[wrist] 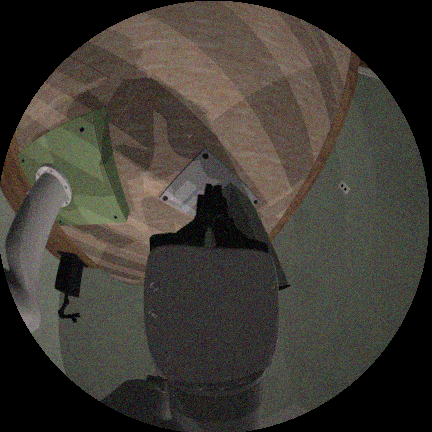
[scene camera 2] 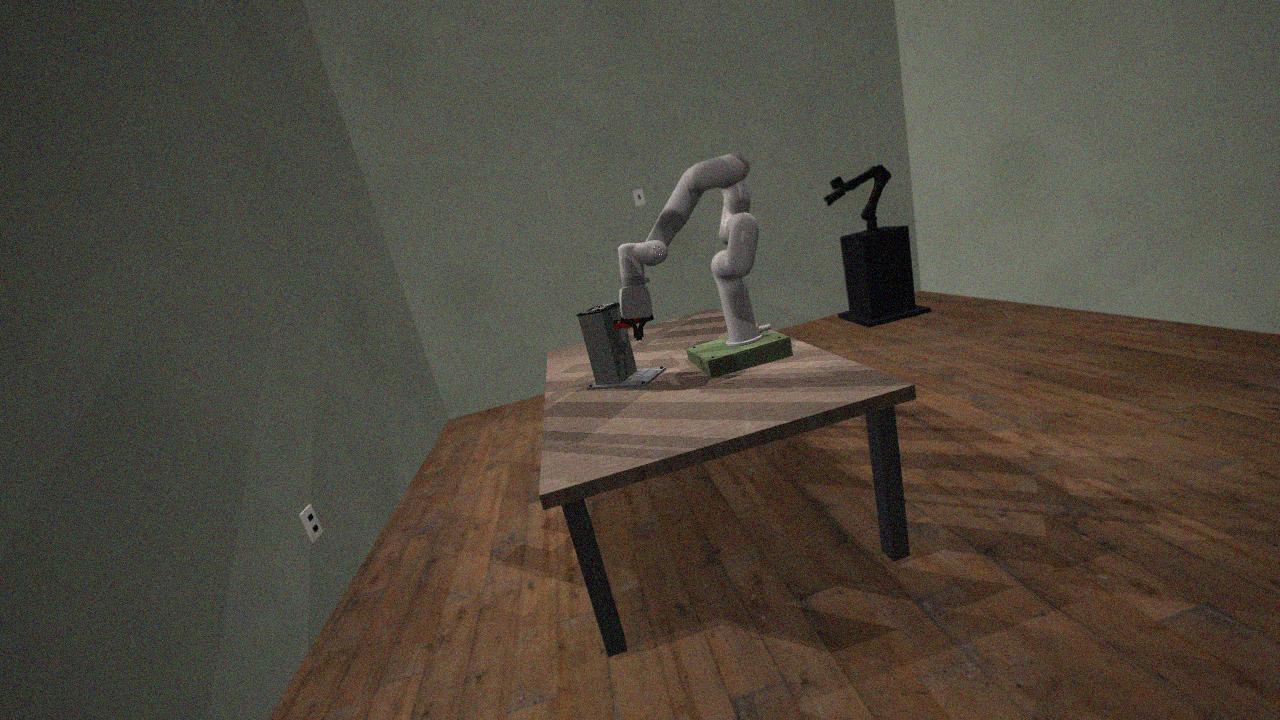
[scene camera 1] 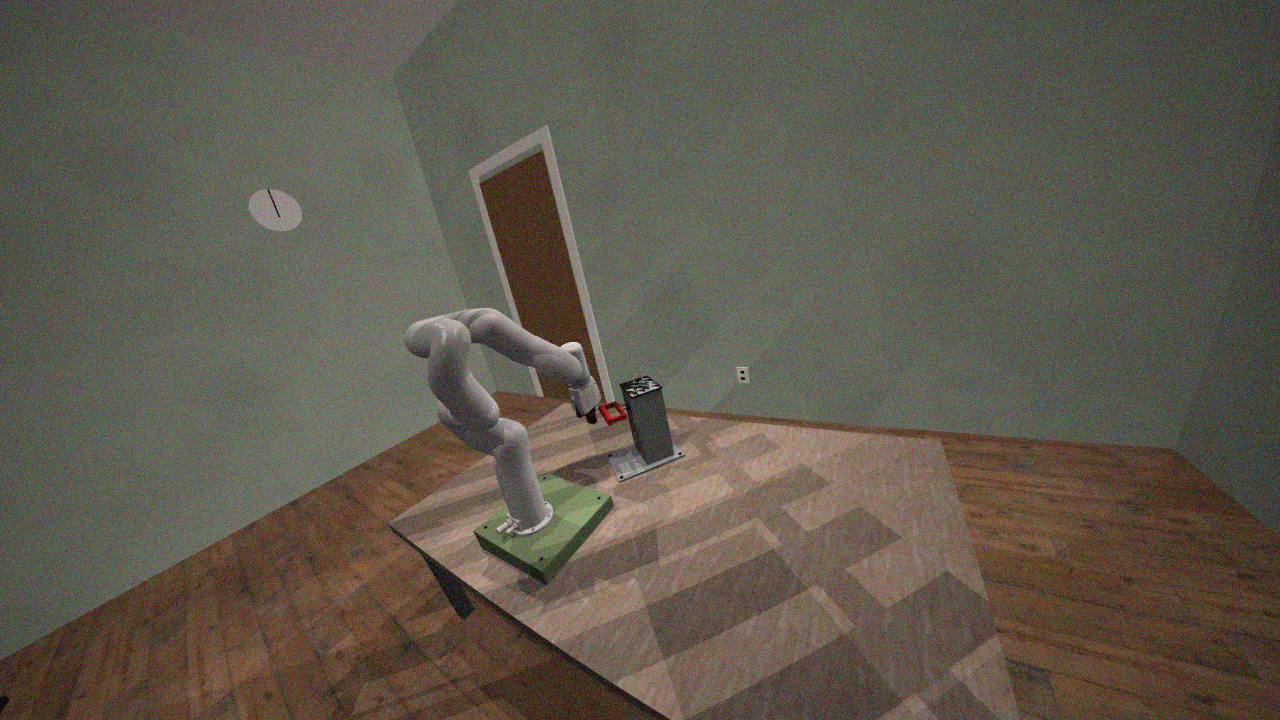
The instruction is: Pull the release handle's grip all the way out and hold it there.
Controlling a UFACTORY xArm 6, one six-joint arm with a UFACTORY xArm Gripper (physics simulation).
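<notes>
The release handle's red, frame-shaped grip [scene camera 1: 617, 420] [scene camera 2: 622, 325] sticks out from the upper side of a dark grey upright box [scene camera 1: 651, 431] [scene camera 2: 607, 351] [wrist: 245, 206]. In scene camera 2 the grip is partly hidden by the gripper, and it does not show in the wrist view. My gripper [scene camera 1: 591, 419] [scene camera 2: 638, 335] [wrist: 210, 192] is shut with its fingertips together and no part of the grip between them. It points down beside the grip, on the side away from the box. Whether a finger touches the grip cannot be told.
The box stands on a grey baseplate [scene camera 1: 625, 463] [scene camera 2: 646, 377] [wrist: 184, 193] with dark screws on the wooden table [scene camera 1: 742, 537] [scene camera 2: 680, 411]. My arm's green base block [scene camera 1: 572, 510] [scene camera 2: 742, 354] [wrist: 75, 200] is close by. A black arm on a pedestal [scene camera 2: 878, 273] stands apart on the floor.
</notes>
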